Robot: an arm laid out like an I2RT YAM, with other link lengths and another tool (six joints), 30 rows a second.
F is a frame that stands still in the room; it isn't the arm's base.
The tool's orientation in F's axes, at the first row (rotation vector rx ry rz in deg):
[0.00, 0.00, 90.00]
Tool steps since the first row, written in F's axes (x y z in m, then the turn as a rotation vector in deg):
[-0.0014, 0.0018, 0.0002, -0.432, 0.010, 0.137]
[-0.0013, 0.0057, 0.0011, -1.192, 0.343, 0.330]
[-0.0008, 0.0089, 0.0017, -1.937, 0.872, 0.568]
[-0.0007, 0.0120, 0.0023, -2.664, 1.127, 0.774]
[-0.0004, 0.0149, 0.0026, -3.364, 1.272, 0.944]
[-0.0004, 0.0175, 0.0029, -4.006, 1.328, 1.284]
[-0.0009, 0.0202, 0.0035, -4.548, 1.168, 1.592]
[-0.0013, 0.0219, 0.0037, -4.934, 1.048, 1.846]
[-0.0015, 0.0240, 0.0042, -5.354, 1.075, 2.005]
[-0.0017, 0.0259, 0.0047, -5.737, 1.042, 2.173]
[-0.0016, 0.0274, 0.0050, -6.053, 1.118, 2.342]
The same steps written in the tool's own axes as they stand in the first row. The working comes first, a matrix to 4 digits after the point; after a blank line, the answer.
The tool's axes in the first row as the columns of a matrix, in F's axes (used below as rounded here):
[0.0000, -1.0000, 0.0000]
[1.0000, 0.0000, 0.0000]
[0.0000, 0.0000, 1.0000]

[0.0018, 0.0014, 0.0002, 0.010, 0.432, 0.137]
[0.0057, 0.0013, 0.0011, 0.343, 1.192, 0.330]
[0.0089, 0.0008, 0.0017, 0.872, 1.937, 0.568]
[0.0120, 0.0007, 0.0023, 1.127, 2.664, 0.774]
[0.0149, 0.0004, 0.0026, 1.272, 3.364, 0.944]
[0.0175, 0.0004, 0.0029, 1.328, 4.006, 1.284]
[0.0202, 0.0009, 0.0035, 1.168, 4.548, 1.592]
[0.0219, 0.0013, 0.0037, 1.048, 4.934, 1.846]
[0.0240, 0.0015, 0.0042, 1.075, 5.354, 2.005]
[0.0259, 0.0017, 0.0047, 1.042, 5.737, 2.173]
[0.0274, 0.0016, 0.0050, 1.118, 6.053, 2.342]

